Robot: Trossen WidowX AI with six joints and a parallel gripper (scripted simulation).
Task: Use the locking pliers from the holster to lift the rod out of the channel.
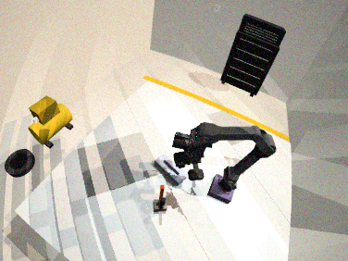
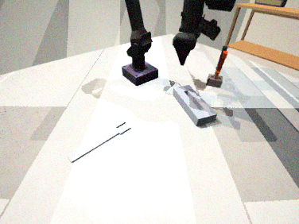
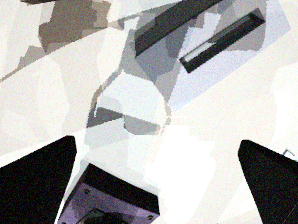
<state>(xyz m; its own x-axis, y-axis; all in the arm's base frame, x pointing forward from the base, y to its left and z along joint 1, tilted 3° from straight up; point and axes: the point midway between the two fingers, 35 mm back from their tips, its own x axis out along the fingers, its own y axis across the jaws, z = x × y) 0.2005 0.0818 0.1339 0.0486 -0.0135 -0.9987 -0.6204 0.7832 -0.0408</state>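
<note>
My gripper tip is 2 cm short of the box-shaped holster, 18 cm to the right of it and 13 cm above it. Round my gripper tip: grey channel block (9 cm ahead, 2 cm to the right, 12 cm below).
</note>
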